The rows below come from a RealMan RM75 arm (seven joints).
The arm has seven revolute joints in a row. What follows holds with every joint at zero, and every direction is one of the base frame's.
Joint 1 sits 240.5 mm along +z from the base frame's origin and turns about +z.
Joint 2 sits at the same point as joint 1 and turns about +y.
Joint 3 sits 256 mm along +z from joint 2 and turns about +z.
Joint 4 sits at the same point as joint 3 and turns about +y.
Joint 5 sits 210 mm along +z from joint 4 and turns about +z.
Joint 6 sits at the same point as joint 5 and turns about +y.
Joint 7 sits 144 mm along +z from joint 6 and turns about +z.
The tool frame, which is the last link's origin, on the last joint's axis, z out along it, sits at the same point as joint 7; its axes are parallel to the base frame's.
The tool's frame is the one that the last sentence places.
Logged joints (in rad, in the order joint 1, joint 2, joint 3, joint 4, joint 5, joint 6, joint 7), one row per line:
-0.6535, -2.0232, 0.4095, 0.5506, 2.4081, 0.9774, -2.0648
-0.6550, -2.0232, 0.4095, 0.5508, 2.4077, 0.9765, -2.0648
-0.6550, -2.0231, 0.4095, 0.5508, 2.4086, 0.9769, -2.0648
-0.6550, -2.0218, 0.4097, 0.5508, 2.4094, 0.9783, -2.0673
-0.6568, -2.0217, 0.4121, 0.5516, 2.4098, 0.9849, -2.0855
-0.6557, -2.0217, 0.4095, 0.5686, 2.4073, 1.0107, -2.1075
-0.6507, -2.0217, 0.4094, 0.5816, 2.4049, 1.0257, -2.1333
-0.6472, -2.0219, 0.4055, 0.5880, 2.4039, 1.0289, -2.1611
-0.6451, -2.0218, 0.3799, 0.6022, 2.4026, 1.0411, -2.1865
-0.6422, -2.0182, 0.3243, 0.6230, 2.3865, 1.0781, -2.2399
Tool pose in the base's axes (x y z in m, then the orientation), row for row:
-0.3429, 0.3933, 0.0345, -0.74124, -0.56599, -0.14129, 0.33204
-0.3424, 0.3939, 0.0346, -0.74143, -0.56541, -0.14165, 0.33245
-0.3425, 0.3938, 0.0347, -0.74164, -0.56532, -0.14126, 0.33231
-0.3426, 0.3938, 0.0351, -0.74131, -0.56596, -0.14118, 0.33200
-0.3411, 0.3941, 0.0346, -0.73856, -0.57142, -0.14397, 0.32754
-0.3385, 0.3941, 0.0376, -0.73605, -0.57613, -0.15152, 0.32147
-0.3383, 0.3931, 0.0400, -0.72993, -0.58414, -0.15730, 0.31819
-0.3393, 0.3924, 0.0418, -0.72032, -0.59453, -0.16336, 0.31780
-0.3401, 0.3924, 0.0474, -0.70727, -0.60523, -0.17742, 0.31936
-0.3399, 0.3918, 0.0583, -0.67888, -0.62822, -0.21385, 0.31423
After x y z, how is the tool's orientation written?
As a quaternion, x y z w.
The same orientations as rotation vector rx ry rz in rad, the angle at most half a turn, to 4 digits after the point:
-1.9368, -1.4789, -0.3692
-1.9369, -1.4771, -0.3700
-1.9376, -1.4769, -0.3691
-1.9370, -1.4788, -0.3689
-1.9340, -1.4963, -0.3770
-1.9332, -1.5132, -0.3980
-1.9202, -1.5367, -0.4138
-1.8953, -1.5643, -0.4298
-1.8595, -1.5912, -0.4665
-1.7894, -1.6559, -0.5637

